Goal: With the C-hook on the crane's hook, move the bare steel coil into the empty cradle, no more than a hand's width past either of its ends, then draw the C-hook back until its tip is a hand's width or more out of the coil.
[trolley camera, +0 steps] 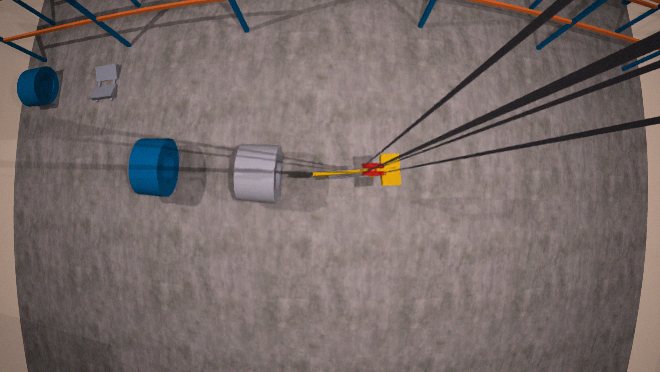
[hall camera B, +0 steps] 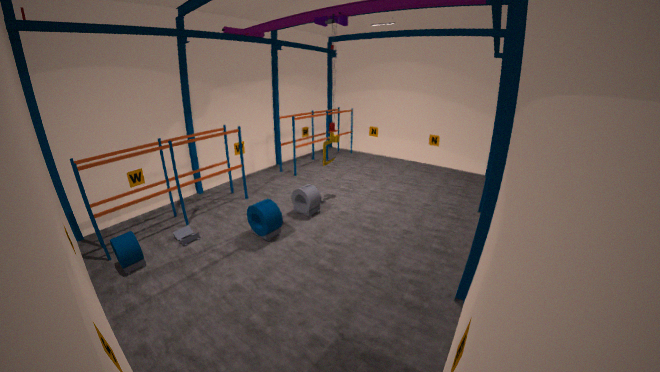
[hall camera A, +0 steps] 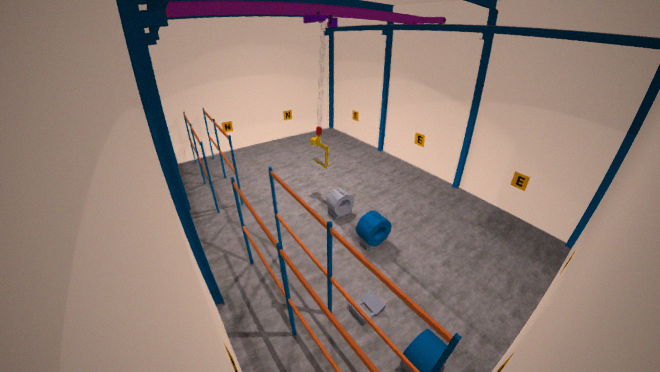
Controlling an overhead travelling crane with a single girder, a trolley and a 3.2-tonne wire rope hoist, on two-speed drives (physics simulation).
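Note:
The bare steel coil (hall camera A: pixel 336 201) (hall camera B: pixel 312 199) (trolley camera: pixel 256 186) is light grey and sits in a cradle, its bore facing along the row. The yellow C-hook (hall camera A: pixel 327 157) (hall camera B: pixel 325 153) (trolley camera: pixel 340 173), my gripper, hangs from the red hook block (hall camera A: pixel 319 131) (hall camera B: pixel 332 127) with nothing on its arm. It is apart from the coil, right of it in the trolley view, with its tip towards the coil's near end, and looks higher than the coil. The empty grey cradle (hall camera A: pixel 374 303) (hall camera B: pixel 183 233) (trolley camera: pixel 106 73) stands at the upper left in the trolley view.
A blue coil (hall camera A: pixel 369 227) (hall camera B: pixel 271 216) (trolley camera: pixel 149 167) stands beyond the bare coil, in line with it. Another blue coil (hall camera A: pixel 424 350) (hall camera B: pixel 129 249) (trolley camera: pixel 33 88) stands beside the empty cradle. A rack (hall camera A: pixel 329 270) (hall camera B: pixel 178 192) runs near that cradle; another rack (hall camera A: pixel 236 170) (hall camera B: pixel 294 145) stands farther north.

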